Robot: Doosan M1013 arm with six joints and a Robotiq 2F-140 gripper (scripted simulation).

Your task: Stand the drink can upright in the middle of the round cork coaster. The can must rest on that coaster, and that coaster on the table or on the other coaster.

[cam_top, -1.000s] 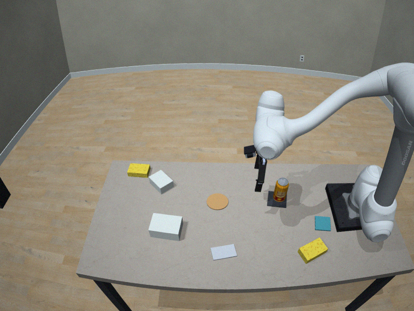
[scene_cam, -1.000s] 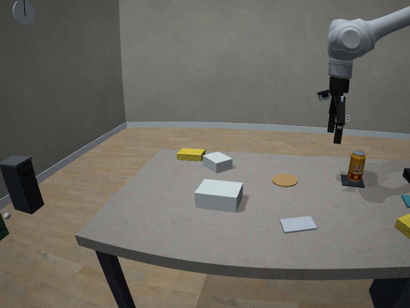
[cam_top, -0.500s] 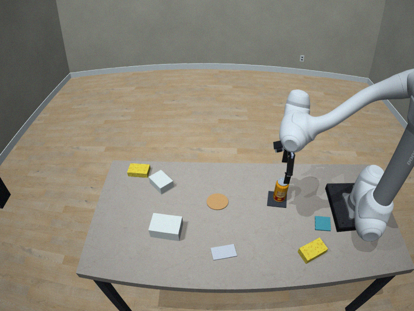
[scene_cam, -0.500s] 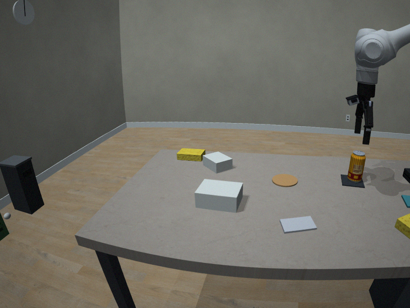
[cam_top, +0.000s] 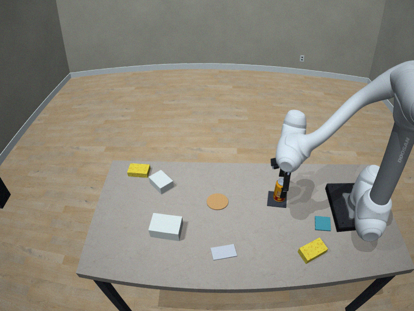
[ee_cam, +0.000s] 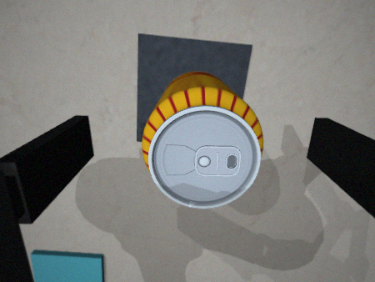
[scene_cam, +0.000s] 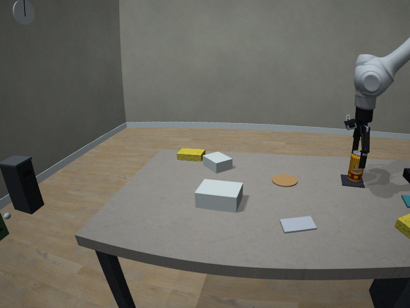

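My gripper is now 3 cm above the drink can. Round my hand: teal tile 22 cm behind, 18 cm to the left, 10 cm below; then dark square coaster 10 cm below, 1 cm to the left, 1 cm ahead; then round cork coaster 32 cm ahead, 10 cm below, 2 cm to the left.
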